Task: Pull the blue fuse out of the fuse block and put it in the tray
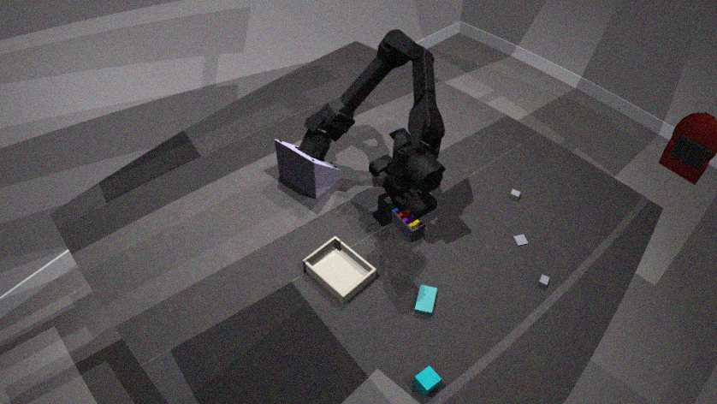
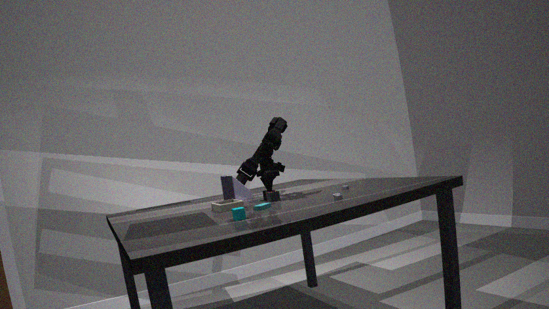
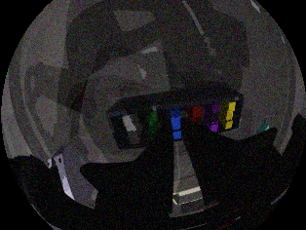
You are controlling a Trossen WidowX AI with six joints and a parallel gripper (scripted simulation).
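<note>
Right now the tray is 22 cm to the right of my gripper tip and 3 cm below it. Also, from my gripper tip: blue fuse 1 cm below; then flat teal block 19 cm ahead, 15 cm to the right, 3 cm below; then teal cube 31 cm ahead, 31 cm to the right, 2 cm below.
</note>
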